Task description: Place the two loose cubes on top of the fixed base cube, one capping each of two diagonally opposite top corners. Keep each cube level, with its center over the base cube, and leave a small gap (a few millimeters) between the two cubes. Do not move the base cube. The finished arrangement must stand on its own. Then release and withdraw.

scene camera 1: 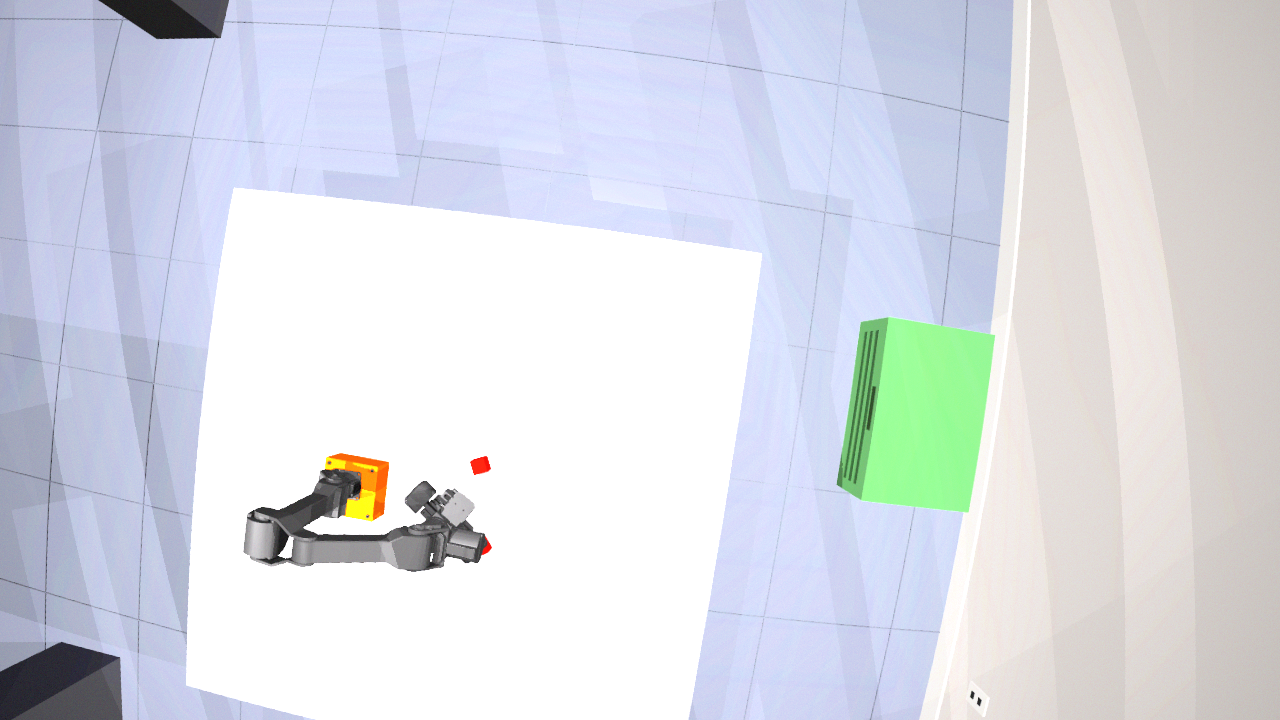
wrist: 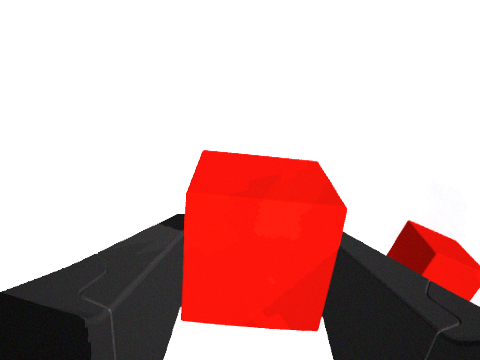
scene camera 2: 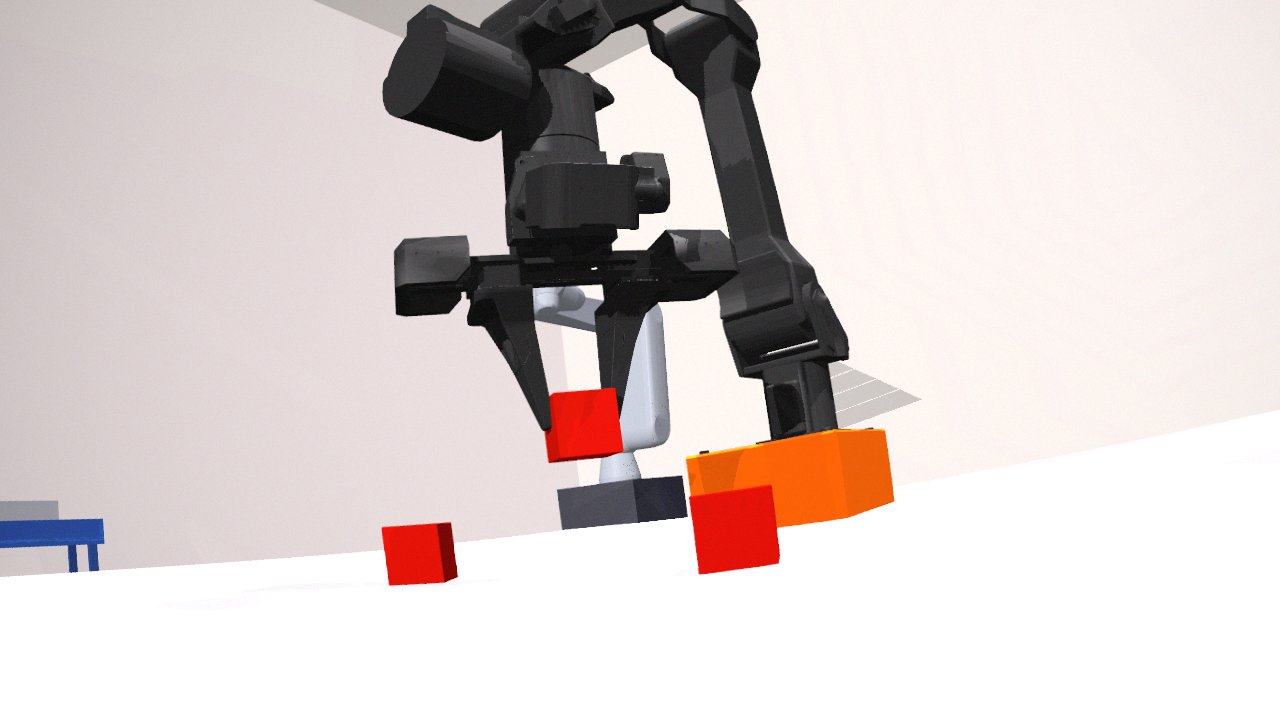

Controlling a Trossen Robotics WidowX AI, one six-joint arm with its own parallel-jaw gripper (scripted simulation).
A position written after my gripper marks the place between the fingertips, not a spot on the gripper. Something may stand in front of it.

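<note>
My gripper (scene camera 2: 580,427) (scene camera 1: 457,512) (wrist: 255,237) is visible from the scene cameras and from the wrist, and it is holding a red cube (scene camera 2: 585,424). There is another red cube (scene camera 2: 737,529) in the scene. And I can see yet another red cube (scene camera 2: 418,554).
</note>
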